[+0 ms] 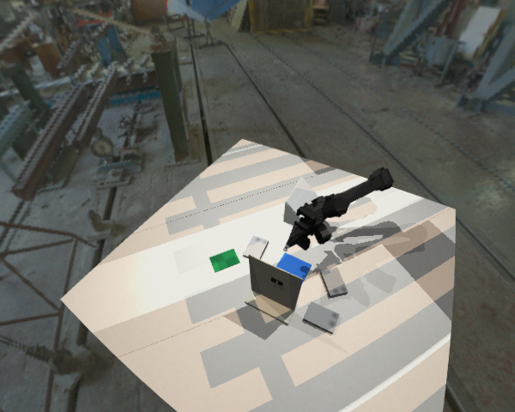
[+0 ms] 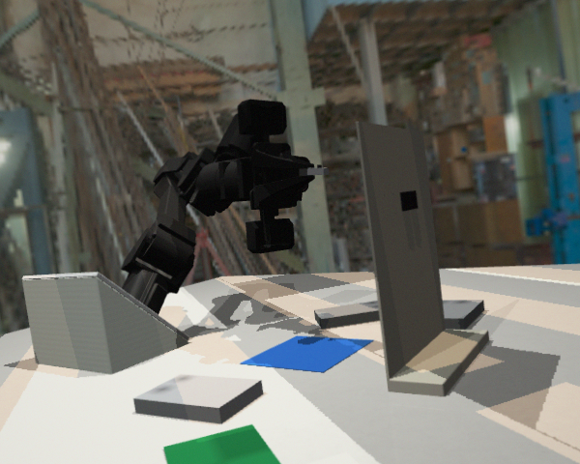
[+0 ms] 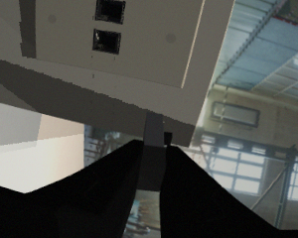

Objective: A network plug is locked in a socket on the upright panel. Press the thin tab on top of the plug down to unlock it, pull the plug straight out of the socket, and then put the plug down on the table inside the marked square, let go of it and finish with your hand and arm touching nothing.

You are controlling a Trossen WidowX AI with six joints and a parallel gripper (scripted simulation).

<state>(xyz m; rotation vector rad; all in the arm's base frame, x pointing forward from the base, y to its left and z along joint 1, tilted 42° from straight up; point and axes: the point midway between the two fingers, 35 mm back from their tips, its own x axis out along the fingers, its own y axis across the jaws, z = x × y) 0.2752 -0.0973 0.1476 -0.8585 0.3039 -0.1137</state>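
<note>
Right now my gripper tip is 22 cm above the blue square, 5 cm past it and 2 cm to the right of it. Round my gripper tip: grey upright panel 11 cm below, 11 cm ahead; then network plug right at my gripper tip.
</note>
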